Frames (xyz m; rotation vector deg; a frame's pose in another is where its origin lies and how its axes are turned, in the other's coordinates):
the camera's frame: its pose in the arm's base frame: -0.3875 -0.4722 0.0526 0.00 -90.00 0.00
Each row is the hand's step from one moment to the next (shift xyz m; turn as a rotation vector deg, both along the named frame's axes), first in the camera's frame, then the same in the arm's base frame.
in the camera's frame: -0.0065 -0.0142 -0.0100 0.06 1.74 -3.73
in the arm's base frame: 0.0100 -0.0142 -0.0065 3.73 1.74 0.06
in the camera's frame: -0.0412 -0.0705 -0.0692 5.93 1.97 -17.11
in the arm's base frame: 0.0692 -0.0705 -0.0412 17.11 1.97 5.93
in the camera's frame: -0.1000 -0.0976 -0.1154 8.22 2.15 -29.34
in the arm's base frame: 0.1154 -0.0976 -0.1000 29.34 2.15 8.22
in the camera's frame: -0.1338 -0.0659 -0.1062 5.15 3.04 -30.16
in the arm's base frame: 0.1062 -0.0659 -0.1338 30.16 3.04 5.15
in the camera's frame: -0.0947 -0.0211 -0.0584 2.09 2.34 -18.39
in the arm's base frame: 0.0584 -0.0211 -0.0947 18.39 2.34 2.09
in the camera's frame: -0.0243 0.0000 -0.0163 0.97 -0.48 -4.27
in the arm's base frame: 0.0163 0.0000 -0.0243 4.27 -0.48 0.97
